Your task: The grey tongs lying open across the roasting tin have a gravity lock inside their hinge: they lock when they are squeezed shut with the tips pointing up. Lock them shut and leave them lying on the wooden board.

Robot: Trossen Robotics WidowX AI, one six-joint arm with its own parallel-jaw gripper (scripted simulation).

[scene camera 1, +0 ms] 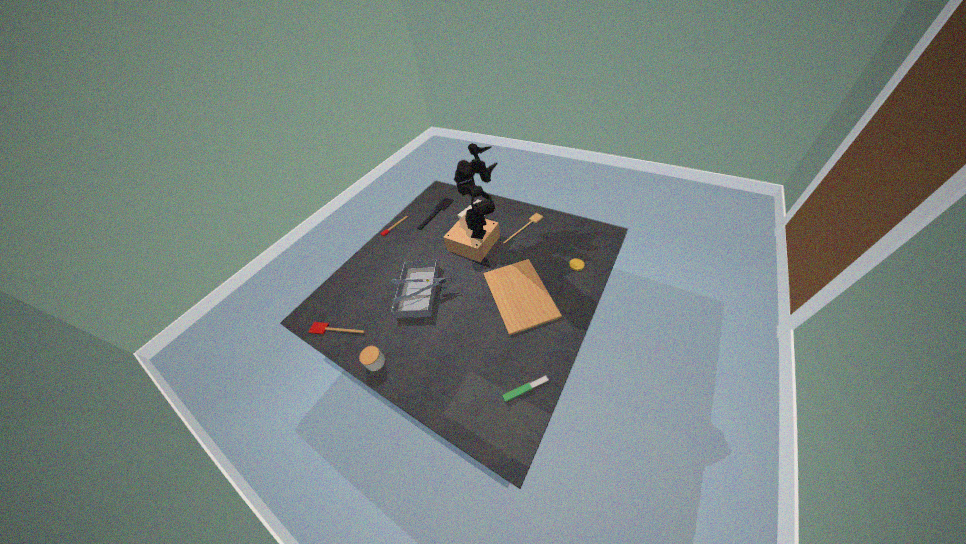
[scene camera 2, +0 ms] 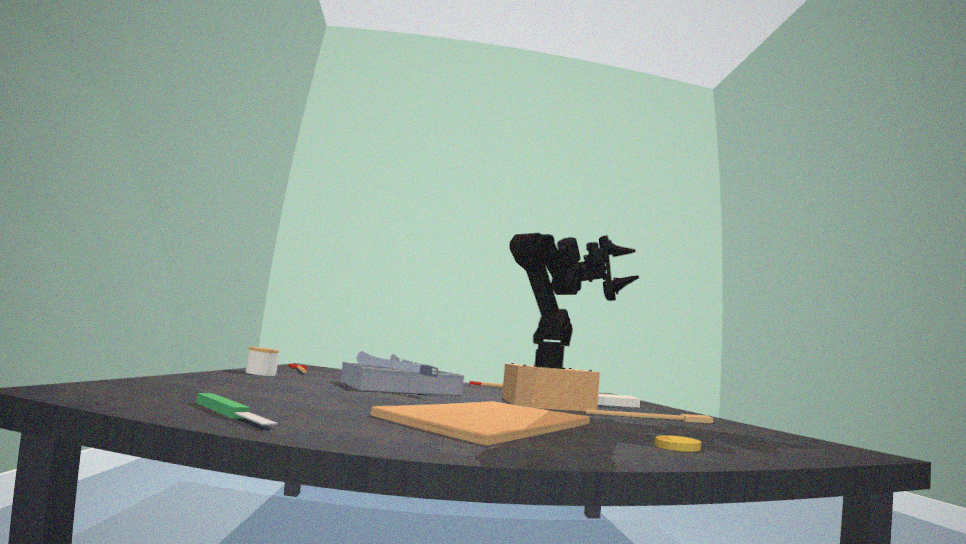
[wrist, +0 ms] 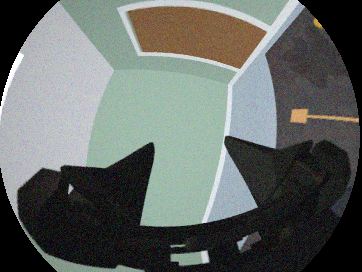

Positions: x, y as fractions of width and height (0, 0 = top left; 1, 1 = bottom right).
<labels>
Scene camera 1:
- wooden board: 0.54, 0.56
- grey roasting tin: 0.44, 0.50
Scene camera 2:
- lidded jar: 0.27, 0.66
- green-handled knife: 0.23, 0.75
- wooden board: 0.50, 0.78
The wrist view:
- my gripper: 0.53, 0.53
</labels>
